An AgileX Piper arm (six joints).
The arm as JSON. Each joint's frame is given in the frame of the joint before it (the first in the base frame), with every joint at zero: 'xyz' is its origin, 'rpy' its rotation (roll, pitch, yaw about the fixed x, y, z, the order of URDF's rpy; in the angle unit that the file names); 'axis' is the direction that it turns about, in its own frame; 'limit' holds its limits. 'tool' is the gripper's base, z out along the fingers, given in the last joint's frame.
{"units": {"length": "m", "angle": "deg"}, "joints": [
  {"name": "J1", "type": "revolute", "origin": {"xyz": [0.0, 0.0, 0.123], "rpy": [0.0, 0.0, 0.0]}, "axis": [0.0, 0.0, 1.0], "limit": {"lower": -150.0, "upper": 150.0}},
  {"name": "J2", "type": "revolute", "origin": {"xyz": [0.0, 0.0, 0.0], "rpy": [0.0, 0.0, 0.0]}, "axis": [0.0, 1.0, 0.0], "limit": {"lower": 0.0, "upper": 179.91}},
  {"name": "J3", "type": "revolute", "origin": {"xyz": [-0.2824, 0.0, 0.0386], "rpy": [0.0, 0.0, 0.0]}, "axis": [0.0, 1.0, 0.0], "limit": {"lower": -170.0, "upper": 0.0}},
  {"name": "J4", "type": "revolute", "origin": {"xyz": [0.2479, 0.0, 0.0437], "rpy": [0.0, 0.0, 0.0]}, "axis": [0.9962, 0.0, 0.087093], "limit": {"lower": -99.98, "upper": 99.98}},
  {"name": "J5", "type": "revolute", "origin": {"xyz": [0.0, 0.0, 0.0], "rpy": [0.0, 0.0, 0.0]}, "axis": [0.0, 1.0, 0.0], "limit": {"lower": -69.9, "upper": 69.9}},
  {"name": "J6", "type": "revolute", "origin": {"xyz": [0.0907, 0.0, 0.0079], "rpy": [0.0, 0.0, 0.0]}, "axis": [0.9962, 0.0, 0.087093], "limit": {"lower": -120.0, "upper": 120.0}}
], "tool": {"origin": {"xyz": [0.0, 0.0, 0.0], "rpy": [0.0, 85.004, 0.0]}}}
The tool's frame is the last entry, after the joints.
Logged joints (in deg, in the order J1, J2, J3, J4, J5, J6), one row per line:
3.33 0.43 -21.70 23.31 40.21 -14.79
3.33 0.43 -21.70 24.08 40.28 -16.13
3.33 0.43 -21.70 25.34 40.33 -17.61
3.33 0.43 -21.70 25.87 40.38 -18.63
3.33 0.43 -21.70 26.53 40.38 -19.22
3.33 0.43 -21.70 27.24 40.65 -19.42
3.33 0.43 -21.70 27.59 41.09 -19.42
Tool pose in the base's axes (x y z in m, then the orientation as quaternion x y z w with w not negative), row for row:
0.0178 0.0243 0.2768 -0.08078 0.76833 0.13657 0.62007
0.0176 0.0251 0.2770 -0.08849 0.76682 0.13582 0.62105
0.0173 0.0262 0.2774 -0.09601 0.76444 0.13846 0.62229
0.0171 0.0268 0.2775 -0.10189 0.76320 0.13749 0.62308
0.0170 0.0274 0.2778 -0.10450 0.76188 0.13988 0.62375
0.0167 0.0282 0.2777 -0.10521 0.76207 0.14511 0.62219
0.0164 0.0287 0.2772 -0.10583 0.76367 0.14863 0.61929
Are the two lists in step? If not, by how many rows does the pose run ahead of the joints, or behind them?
They are in step.
